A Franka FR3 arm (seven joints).
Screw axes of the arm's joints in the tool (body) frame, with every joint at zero. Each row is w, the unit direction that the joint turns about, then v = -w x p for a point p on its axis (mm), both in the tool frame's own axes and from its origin. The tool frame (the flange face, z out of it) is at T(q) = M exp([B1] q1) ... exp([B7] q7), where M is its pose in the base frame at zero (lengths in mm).
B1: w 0 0 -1 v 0 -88 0
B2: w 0 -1 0 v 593 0 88
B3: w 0 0 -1 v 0 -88 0
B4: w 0 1 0 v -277 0 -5.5
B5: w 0 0 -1 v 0 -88 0
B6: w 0 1 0 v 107 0 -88
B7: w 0 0 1 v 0 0 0
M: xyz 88 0 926 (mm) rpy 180 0 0 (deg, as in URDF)
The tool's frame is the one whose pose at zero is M.
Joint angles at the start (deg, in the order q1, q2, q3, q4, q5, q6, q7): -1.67 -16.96 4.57 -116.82 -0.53 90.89 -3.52
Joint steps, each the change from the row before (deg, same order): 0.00 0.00 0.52 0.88 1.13 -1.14 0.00; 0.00 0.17 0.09 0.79 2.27 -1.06 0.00; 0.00 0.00 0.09 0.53 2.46 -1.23 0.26; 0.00 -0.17 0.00 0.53 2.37 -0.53 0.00; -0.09 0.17 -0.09 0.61 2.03 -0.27 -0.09; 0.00 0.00 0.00 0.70 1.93 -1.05 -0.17
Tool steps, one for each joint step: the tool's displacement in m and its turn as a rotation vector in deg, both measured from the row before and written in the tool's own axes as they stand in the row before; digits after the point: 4 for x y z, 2 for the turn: -0.0013 -0.0066 -0.0056 0.92 -0.20 -0.46; -0.0005 -0.0052 -0.0037 2.27 -0.30 -0.14; -0.0018 -0.0059 -0.0025 2.45 -0.56 0.06; -0.0016 -0.0053 -0.0047 2.34 0.30 -0.19; 0.0007 -0.0029 -0.0036 2.08 0.31 -0.11; -0.0017 -0.0049 -0.0041 1.94 -0.25 -0.43
